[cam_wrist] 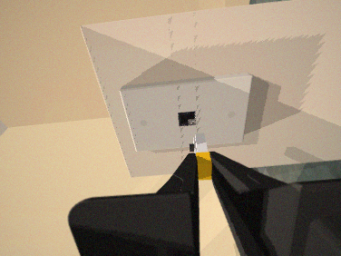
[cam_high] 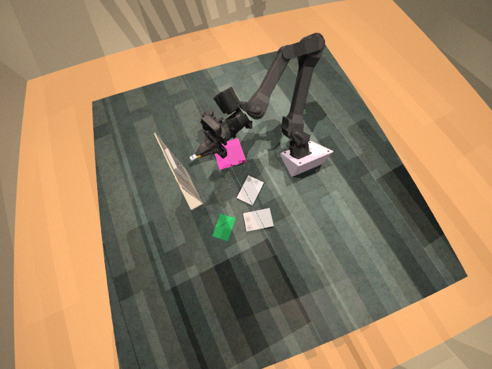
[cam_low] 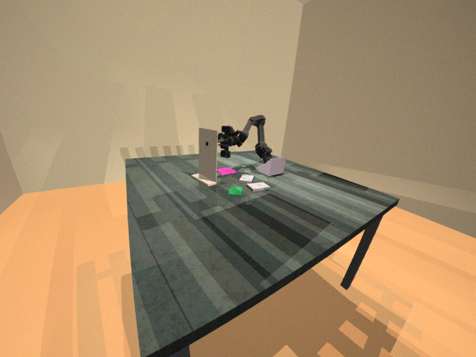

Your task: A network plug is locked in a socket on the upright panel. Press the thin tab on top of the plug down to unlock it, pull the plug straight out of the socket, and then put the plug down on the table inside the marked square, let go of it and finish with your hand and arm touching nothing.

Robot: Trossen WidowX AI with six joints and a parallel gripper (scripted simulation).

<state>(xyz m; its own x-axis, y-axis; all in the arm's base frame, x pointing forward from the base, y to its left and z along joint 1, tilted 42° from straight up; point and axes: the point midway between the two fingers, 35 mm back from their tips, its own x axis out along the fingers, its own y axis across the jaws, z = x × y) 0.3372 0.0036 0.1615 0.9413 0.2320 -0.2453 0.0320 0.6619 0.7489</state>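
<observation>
Right now my gripper tip is 20 cm above the magenta marked square, 12 cm past it and 6 cm to the left of it. Also, from my gripper tip: upright panel (8 cm ahead, 7 cm below, 1 cm to the left); network plug (right at my gripper tip).
</observation>
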